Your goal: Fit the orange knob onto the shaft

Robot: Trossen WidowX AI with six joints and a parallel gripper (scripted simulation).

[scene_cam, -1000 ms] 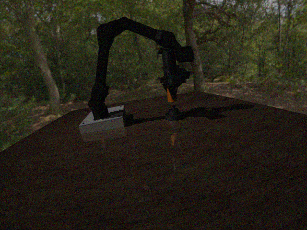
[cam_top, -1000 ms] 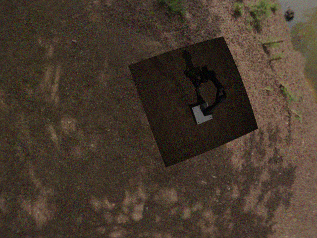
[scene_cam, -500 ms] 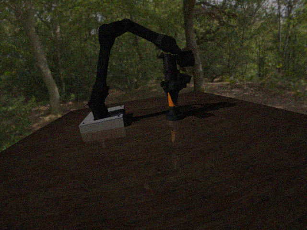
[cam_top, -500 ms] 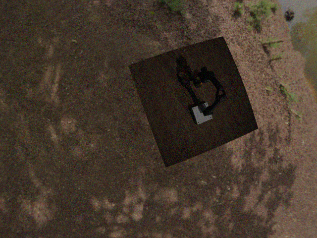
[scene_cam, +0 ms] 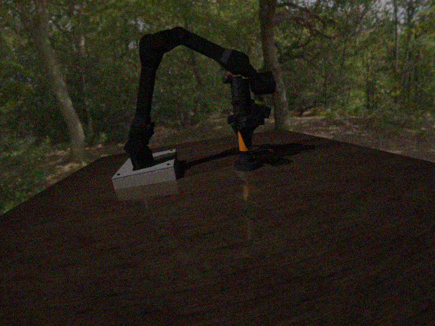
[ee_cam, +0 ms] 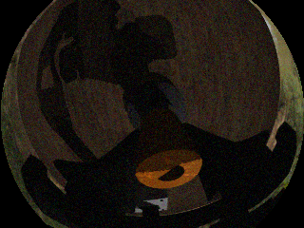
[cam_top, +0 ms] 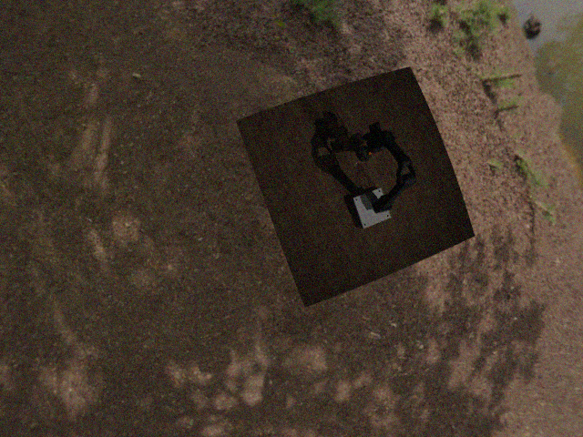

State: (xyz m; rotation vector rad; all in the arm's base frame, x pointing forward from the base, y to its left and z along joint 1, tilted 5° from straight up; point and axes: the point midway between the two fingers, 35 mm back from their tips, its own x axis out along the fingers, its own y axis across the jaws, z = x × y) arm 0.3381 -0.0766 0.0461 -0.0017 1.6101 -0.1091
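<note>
The orange knob lies 2 cm above my gripper tip. From my gripper tip the other things lie so: dark round pedestal: 4 cm below.
</note>
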